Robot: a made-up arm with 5 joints.
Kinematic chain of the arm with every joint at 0, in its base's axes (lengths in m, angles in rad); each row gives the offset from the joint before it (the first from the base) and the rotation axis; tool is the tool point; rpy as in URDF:
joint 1: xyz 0.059 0 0.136 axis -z
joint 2: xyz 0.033 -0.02 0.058 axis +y
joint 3: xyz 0.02 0 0.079 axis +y
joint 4: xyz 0.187 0 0.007 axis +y
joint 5: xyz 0.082 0.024 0 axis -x
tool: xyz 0 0 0 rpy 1.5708 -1.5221 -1.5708
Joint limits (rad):
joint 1: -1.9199..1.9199
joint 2: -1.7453..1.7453
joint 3: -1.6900..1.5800
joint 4: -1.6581..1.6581
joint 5: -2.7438..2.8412
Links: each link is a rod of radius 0.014 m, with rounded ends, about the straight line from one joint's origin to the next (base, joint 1, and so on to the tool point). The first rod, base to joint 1, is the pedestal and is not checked.
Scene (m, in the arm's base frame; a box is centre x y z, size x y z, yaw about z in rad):
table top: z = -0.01
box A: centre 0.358 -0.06 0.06 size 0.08 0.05 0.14 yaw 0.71
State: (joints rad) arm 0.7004 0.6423 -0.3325 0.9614 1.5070
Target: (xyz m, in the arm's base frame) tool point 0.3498 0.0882 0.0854
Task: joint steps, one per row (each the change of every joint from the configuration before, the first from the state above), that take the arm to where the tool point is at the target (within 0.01 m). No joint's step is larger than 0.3 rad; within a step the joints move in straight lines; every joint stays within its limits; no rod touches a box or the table.
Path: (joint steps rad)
1: -0.2608 -0.1630 -0.0405 0.1040 -0.1091
2: -0.2607 -0.1630 -0.0406 0.1041 -0.1090
3: -0.2608 -0.1630 -0.0405 0.1040 -0.1091
4: -0.2607 -0.1630 -0.0405 0.1040 -0.1091
5: -0.2608 -0.1630 -0.0406 0.1041 -0.1090
6: -0.2608 -0.1630 -0.0405 0.1040 -0.1091
7: -0.0093 0.2930 0.2635 -0.1564 0.1924
8: -0.0093 0.2929 0.2634 -0.1564 0.1923
9: -0.0094 0.2929 0.2635 -0.1565 0.1924
10: 0.2036 0.0886 -0.1987 -0.1020 0.0258
11: 0.2037 0.0887 -0.1988 -0.1020 0.0257
12: 0.2036 0.0887 -0.1988 -0.1021 0.0258

